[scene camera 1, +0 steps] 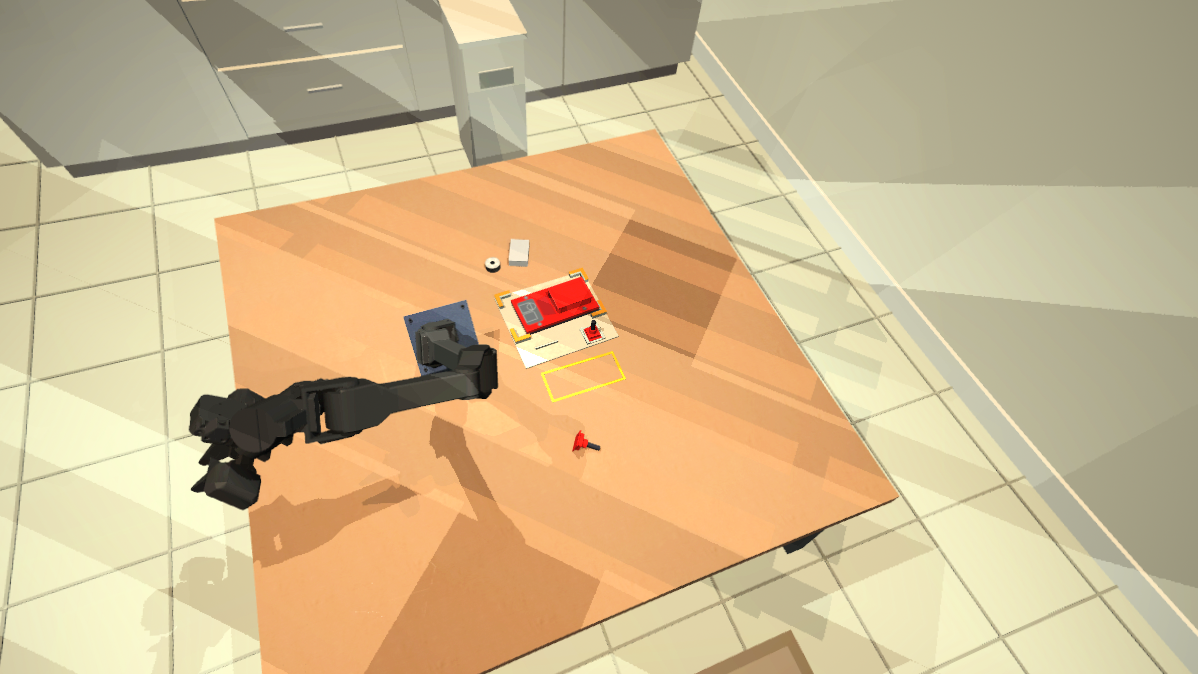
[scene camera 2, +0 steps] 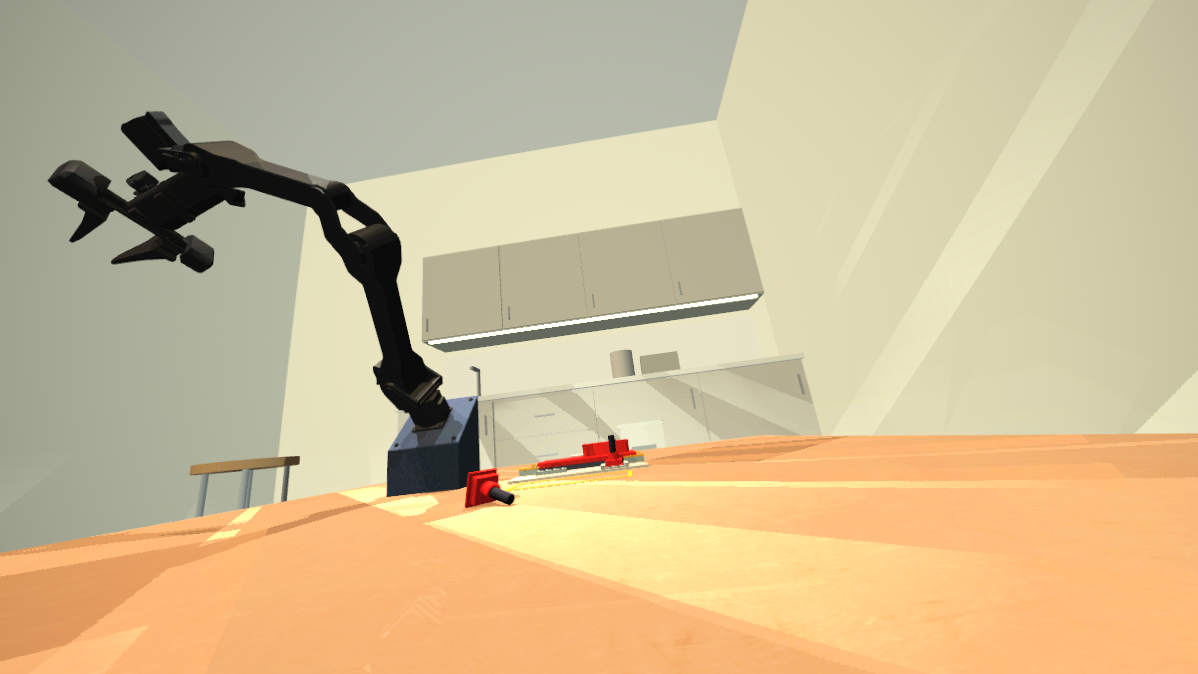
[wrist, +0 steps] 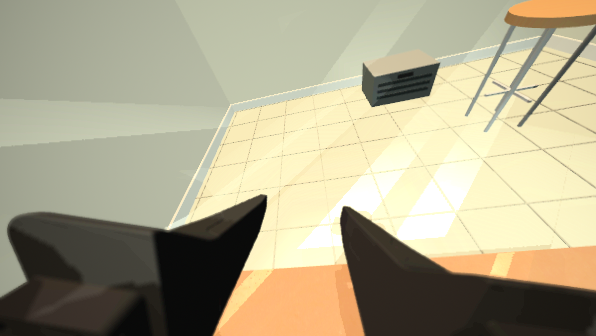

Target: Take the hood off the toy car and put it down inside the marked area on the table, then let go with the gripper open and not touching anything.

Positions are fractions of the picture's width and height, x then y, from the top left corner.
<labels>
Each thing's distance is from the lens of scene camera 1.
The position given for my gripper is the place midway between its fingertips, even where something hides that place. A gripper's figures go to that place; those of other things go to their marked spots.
my gripper (scene camera 1: 0.16, 0.71): 1.10 m
red hood (scene camera 1: 0.48, 0.44): 1.61 m
</labels>
